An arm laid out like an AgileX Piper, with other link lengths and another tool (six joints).
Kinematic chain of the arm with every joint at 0, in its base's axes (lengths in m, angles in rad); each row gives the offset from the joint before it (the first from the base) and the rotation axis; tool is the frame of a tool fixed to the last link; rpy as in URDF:
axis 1: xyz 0 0 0.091 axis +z
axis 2: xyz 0 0 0 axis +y
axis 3: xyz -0.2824 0 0.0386 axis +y
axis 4: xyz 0.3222 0 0.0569 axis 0.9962 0 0.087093
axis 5: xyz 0 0 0 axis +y
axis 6: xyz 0.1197 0 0.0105 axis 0.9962 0 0.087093
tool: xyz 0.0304 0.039 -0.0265 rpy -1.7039 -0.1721 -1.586
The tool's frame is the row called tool.
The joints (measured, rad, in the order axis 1, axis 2, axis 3, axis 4, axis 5, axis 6), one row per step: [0.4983 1.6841 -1.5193 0.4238 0.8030 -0.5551]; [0.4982 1.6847 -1.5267 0.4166 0.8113 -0.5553]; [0.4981 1.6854 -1.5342 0.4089 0.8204 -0.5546]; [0.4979 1.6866 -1.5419 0.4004 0.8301 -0.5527]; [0.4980 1.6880 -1.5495 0.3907 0.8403 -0.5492]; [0.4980 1.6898 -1.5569 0.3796 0.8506 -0.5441]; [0.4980 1.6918 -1.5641 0.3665 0.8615 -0.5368]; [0.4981 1.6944 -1.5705 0.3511 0.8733 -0.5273]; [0.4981 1.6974 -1.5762 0.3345 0.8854 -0.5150]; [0.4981 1.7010 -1.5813 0.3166 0.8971 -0.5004]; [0.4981 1.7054 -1.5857 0.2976 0.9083 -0.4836]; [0.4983 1.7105 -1.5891 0.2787 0.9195 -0.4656]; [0.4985 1.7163 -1.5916 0.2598 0.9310 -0.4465]
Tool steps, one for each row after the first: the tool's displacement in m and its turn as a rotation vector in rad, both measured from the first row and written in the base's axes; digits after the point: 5 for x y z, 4 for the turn. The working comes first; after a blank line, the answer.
Tool pose at each row, in the base's axes (x y z in m, rotation vector in rad; the steps are taken from these numbers as rounded here): [0.36779 0.28322 0.24697 -2.5132 0.6972 -0.3047]; [0.36790 0.28251 0.24859 -2.5196 0.6911 -0.3094]; [0.36795 0.28174 0.25016 -2.5266 0.6859 -0.3134]; [0.36807 0.28091 0.25152 -2.5342 0.6821 -0.3165]; [0.36812 0.28007 0.25268 -2.5428 0.6797 -0.3190]; [0.36829 0.27911 0.25354 -2.5521 0.6792 -0.3214]; [0.36851 0.27796 0.25411 -2.5627 0.6810 -0.3234]; [0.36873 0.27662 0.25398 -2.5757 0.6854 -0.3243]; [0.36899 0.27516 0.25339 -2.5893 0.6937 -0.3237]; [0.36944 0.27365 0.25232 -2.6033 0.7053 -0.3225]; [0.37007 0.27212 0.25065 -2.6178 0.7203 -0.3205]; [0.37067 0.27069 0.24834 -2.6327 0.7375 -0.3165]; [0.37124 0.26926 0.24543 -2.6485 0.7570 -0.3105]

[0.00011 -0.00071 0.00162 -0.0065 -0.0027 0.0040]; [0.00016 -0.00148 0.00319 -0.0135 -0.0046 0.0076]; [0.00028 -0.00231 0.00455 -0.0211 -0.0053 0.0103]; [0.00033 -0.00315 0.00571 -0.0295 -0.0050 0.0123]; [0.00050 -0.00411 0.00657 -0.0388 -0.0040 0.0131]; [0.00072 -0.00526 0.00714 -0.0494 -0.0017 0.0124]; [0.00094 -0.00660 0.00701 -0.0623 0.0025 0.0103]; [0.00120 -0.00806 0.00642 -0.0758 0.0089 0.0059]; [0.00165 -0.00957 0.00535 -0.0899 0.0165 -0.0006]; [0.00228 -0.01110 0.00368 -0.1047 0.0256 -0.0092]; [0.00288 -0.01253 0.00137 -0.1197 0.0366 -0.0189]; [0.00345 -0.01396 -0.00154 -0.1353 0.0496 -0.0296]
